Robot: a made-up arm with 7 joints. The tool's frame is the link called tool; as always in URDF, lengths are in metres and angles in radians.
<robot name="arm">
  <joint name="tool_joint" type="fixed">
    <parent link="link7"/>
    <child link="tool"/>
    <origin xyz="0.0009 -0.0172 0.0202" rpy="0 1.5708 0"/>
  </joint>
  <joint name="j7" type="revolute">
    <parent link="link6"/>
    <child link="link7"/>
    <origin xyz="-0.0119 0.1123 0.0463" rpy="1.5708 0 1.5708"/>
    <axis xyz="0 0 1"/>
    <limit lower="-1.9" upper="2.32" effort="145" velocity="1.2"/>
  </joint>
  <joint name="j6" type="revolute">
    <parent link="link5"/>
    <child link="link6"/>
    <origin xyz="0.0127 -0.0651 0.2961" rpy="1.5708 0 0"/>
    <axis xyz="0 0 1"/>
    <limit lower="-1.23" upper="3.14" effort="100" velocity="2.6"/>
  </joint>
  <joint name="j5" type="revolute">
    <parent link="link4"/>
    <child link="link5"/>
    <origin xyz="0.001 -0.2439 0.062" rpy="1.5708 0 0"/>
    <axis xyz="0 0 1"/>
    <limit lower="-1.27" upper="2.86" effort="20" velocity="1.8"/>
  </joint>
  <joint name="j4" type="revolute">
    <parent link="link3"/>
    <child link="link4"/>
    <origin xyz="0.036 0.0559 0.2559" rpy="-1.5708 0 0"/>
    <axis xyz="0 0 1"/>
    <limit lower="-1.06" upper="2.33" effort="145" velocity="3.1"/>
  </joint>
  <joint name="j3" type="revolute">
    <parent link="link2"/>
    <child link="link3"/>
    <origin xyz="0.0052 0.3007 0.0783" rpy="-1.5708 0 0"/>
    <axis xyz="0 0 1"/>
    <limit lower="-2.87" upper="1.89" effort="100" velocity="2.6"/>
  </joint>
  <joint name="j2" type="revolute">
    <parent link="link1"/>
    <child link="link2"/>
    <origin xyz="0.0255 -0.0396 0.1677" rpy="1.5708 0 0"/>
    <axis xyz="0 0 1"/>
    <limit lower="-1.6" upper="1.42" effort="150" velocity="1.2"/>
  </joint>
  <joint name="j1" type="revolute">
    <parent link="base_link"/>
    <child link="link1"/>
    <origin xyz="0.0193 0.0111 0.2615" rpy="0 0 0"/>
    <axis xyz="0 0 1"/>
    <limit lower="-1.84" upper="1.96" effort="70" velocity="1.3"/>
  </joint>
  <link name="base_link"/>
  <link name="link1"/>
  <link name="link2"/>
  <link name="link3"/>
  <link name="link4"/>
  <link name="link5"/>
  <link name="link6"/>
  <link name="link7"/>
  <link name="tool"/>
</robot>
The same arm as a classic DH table. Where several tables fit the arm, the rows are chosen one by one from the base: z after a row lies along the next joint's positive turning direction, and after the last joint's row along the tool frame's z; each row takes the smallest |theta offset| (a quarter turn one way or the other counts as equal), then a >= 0, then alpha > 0; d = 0 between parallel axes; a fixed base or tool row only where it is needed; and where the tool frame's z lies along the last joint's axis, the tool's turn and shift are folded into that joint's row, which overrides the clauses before.
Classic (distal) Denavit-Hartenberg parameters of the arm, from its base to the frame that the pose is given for. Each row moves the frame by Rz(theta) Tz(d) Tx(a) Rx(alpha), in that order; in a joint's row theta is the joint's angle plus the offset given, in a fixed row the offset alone. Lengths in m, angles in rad.
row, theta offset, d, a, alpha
base (fixed), 0.5219, 0, 0.0223, 0
j1, -0.5219, 0.4292, 0.0255, 1.5708
j2, 0, 0.1179, 0.0052, -1.5708
j3, 0, 0.5566, 0.036, -1.5708
j4, 0, 0.1179, 0.001, 1.5708
j5, 0, 0.54, 0.0127, 1.5708
j6, 1.5708, 0.1114, 0.1123, 1.5708
j7, -1.5708, 0.0083, 0.0172, -1.5708
tool (fixed), 1.5708, 0.0009, 0, 0
Joint limits (rad, base to tool): -1.84..1.96 -1.6..1.42 -2.87..1.89 -1.06..2.33 -1.27..2.86 -1.23..3.14 -1.9..2.32

